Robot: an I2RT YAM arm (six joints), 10 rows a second.
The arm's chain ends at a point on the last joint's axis. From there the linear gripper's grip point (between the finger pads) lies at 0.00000 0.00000 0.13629 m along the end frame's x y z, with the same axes.
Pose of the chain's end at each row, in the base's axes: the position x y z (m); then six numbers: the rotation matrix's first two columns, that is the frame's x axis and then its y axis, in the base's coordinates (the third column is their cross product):
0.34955, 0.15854, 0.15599, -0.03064, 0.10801, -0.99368, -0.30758, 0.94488, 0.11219
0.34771, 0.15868, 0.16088, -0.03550, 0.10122, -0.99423, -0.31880, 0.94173, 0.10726
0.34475, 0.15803, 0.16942, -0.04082, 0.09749, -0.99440, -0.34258, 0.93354, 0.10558
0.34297, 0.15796, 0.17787, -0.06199, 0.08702, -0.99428, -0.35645, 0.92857, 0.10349
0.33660, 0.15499, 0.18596, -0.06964, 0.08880, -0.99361, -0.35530, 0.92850, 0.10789
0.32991, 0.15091, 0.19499, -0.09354, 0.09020, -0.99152, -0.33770, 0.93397, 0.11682
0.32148, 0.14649, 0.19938, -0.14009, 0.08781, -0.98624, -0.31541, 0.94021, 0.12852
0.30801, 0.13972, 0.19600, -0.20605, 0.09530, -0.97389, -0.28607, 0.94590, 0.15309
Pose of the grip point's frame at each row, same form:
0.47917, 0.20066, 0.15657, -0.03064, 0.10801, -0.99368, -0.30758, 0.94488, 0.11219
0.47680, 0.20240, 0.16072, -0.03550, 0.10122, -0.99423, -0.31880, 0.94173, 0.10726
0.47267, 0.20505, 0.16878, -0.04082, 0.09749, -0.99440, -0.34258, 0.93354, 0.10558
0.47003, 0.20714, 0.17425, -0.06199, 0.08702, -0.99428, -0.35645, 0.92857, 0.10349
0.46364, 0.20413, 0.18145, -0.06964, 0.08880, -0.99361, -0.35530, 0.92850, 0.10789
0.45756, 0.19803, 0.18723, -0.09354, 0.09020, -0.99152, -0.33770, 0.93397, 0.11682
0.44940, 0.19134, 0.18520, -0.14009, 0.08781, -0.98624, -0.31541, 0.94021, 0.12852
0.43555, 0.18199, 0.17315, -0.20605, 0.09530, -0.97389, -0.28607, 0.94590, 0.15309

